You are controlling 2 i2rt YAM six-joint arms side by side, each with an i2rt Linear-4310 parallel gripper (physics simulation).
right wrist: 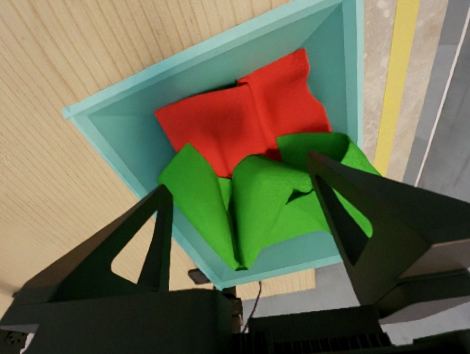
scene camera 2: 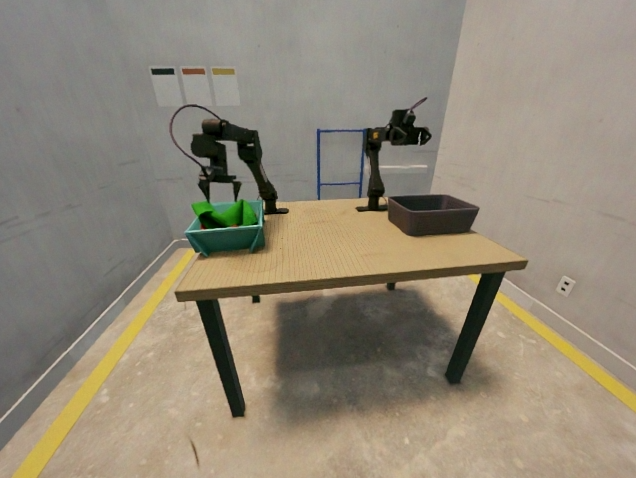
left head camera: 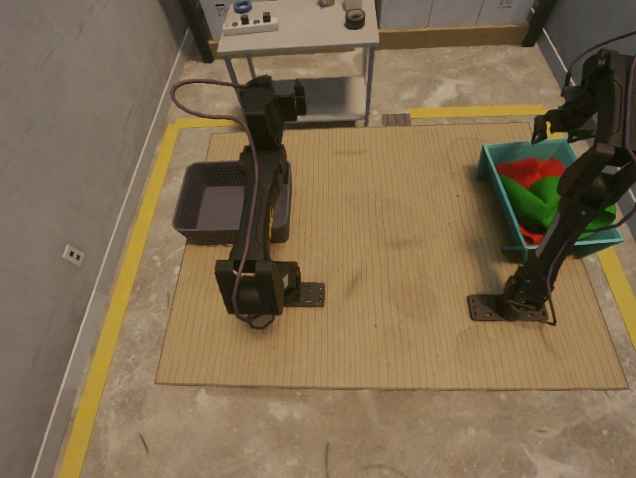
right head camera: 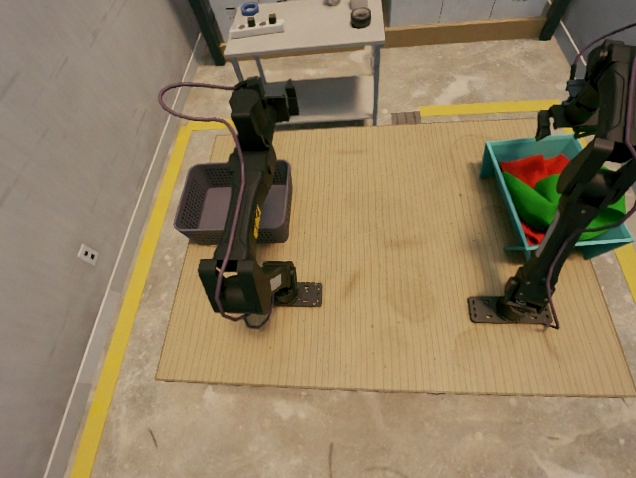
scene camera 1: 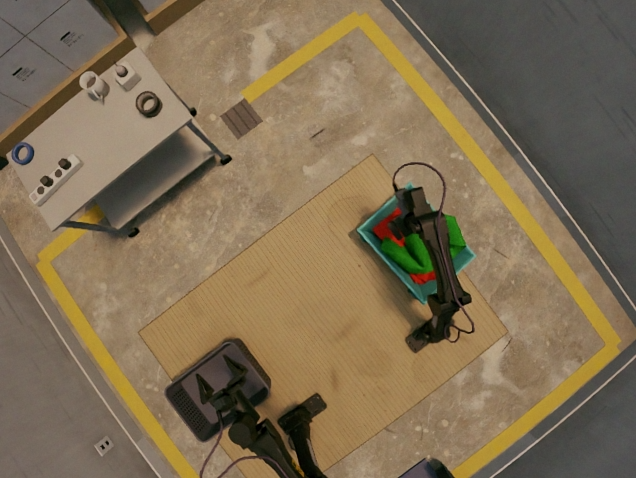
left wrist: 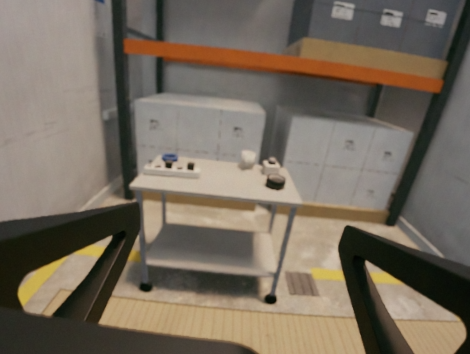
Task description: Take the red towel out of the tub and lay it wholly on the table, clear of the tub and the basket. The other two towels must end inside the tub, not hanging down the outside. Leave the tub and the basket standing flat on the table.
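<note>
The teal tub [left head camera: 506, 208] [scene camera 2: 231, 240] [right wrist: 130, 95] stands at the right of the left head camera view. Inside, the red towel [right wrist: 210, 125] [left head camera: 524, 172] shows at the far end, partly under green cloth [right wrist: 200, 190] [left head camera: 534, 205] [scene camera 2: 221, 218]. Another red patch [left head camera: 532, 236] shows at the near end. Green cloth rises above the tub's rim and overlaps its right edge in the right wrist view; whether it is one towel or two I cannot tell. My right gripper [right wrist: 233, 175] [scene camera 2: 222, 197] is open and empty, pointing down above the cloth. My left gripper [scene camera 1: 214, 369] [left wrist: 241, 226] is open and empty, high above the basket.
The dark grey basket [scene camera 1: 192, 411] [scene camera 2: 431, 221] stands flat and empty at the table's left in the left head camera view. The wooden table [left head camera: 380, 205] [scene camera 2: 318, 246] carries both arm bases. A grey cart [left wrist: 215, 187] stands beyond the table.
</note>
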